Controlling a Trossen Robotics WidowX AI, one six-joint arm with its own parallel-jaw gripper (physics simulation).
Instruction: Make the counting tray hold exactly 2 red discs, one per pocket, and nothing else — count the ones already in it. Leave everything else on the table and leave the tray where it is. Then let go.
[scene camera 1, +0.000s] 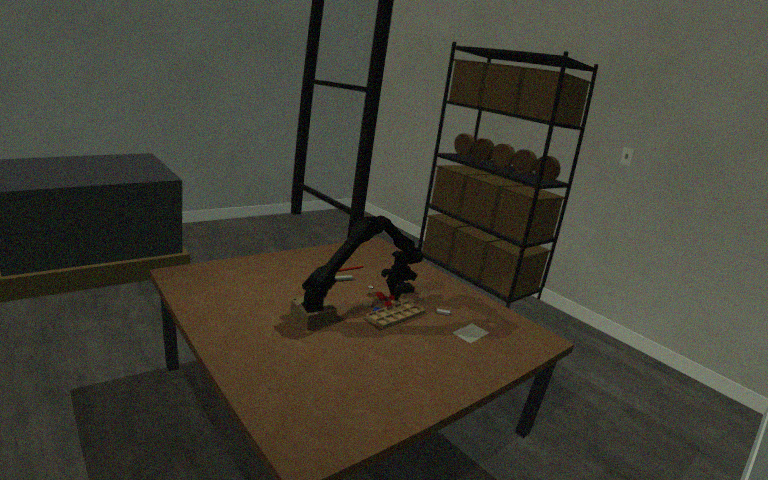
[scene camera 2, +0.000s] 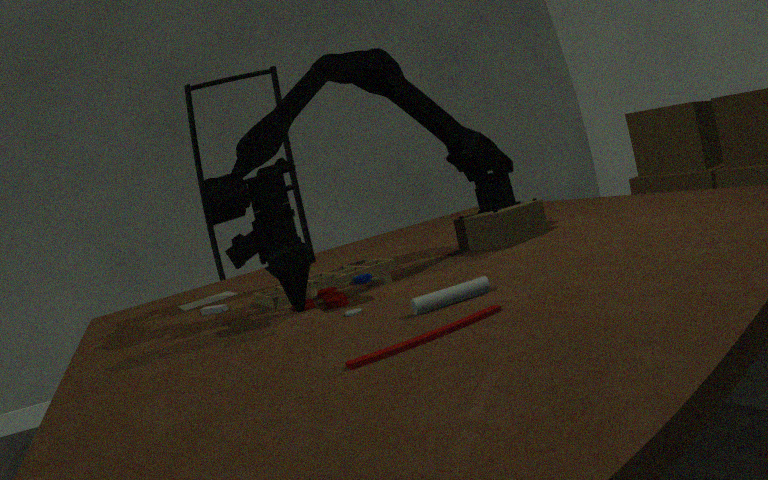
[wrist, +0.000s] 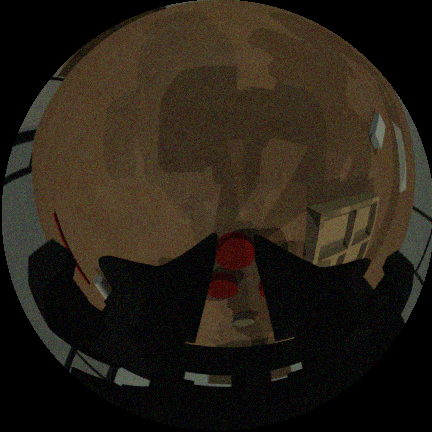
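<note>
My gripper (scene camera 1: 397, 296) (scene camera 2: 300, 309) (wrist: 234, 238) is low over the table beside the tray, its fingertips against both sides of a red disc (wrist: 235, 251). Another red disc (wrist: 223, 288) lies behind it, and the edge of a third (wrist: 261, 291) shows by the right finger. Red discs (scene camera 2: 333, 297) also show beside the fingers in scene camera 2. The wooden counting tray (scene camera 1: 385, 324) (wrist: 312, 237) lies right of the gripper in the wrist view. Its pockets are dim and partly hidden; I cannot make out a disc in them.
A blue disc (scene camera 2: 362, 278) lies near the tray, a pale disc (scene camera 2: 353, 311) (wrist: 244, 322) near the red ones. A white cylinder (scene camera 2: 450, 295), red rod (scene camera 2: 424, 336) (wrist: 71, 248), white block (scene camera 1: 443, 311) (scene camera 2: 214, 309) (wrist: 378, 131) and pale sheet (scene camera 1: 470, 332) (wrist: 400, 157) lie farther off.
</note>
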